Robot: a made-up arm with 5 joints.
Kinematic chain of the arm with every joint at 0, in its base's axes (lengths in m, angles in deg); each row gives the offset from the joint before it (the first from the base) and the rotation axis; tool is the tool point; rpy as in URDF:
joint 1: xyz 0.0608 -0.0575 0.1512 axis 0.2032 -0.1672 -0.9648
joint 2: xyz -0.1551 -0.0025 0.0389 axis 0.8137 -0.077 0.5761
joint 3: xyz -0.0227 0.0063 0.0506 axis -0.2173 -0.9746 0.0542
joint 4: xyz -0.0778 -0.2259 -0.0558 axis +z
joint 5: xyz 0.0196 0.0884 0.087 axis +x
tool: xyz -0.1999 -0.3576 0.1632 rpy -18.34 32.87 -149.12
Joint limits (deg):
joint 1: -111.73..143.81
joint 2: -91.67..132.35
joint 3: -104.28..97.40
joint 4: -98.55..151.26
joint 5: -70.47..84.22
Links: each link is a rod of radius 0.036 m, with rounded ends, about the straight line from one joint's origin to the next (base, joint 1, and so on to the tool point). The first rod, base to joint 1, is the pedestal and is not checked.
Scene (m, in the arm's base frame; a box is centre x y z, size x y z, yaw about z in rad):
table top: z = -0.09
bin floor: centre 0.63 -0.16 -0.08 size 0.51 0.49 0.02 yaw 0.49
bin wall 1: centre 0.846 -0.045 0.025 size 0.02 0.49 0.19 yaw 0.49
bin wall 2: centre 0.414 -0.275 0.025 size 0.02 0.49 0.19 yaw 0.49
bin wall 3: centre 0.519 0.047 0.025 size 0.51 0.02 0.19 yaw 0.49
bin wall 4: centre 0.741 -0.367 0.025 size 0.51 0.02 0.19 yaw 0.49
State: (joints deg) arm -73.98 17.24 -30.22 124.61 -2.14
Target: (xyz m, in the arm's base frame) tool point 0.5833 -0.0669 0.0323
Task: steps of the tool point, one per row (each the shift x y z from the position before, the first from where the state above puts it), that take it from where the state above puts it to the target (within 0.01 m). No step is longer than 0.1 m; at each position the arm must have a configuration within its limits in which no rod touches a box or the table.
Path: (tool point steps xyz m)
1: 0.0542 -0.0023 0.0088
2: 0.0591 -0.0033 0.0207
3: 0.0587 -0.0062 0.0306
4: 0.0545 -0.0103 0.0353
5: 0.0477 -0.0151 0.0333
6: 0.0148 -0.0164 -0.0842
7: 0.0033 -0.0203 -0.0773
8: -0.0055 -0.0215 -0.0691
9: -0.0121 -0.0201 -0.0607

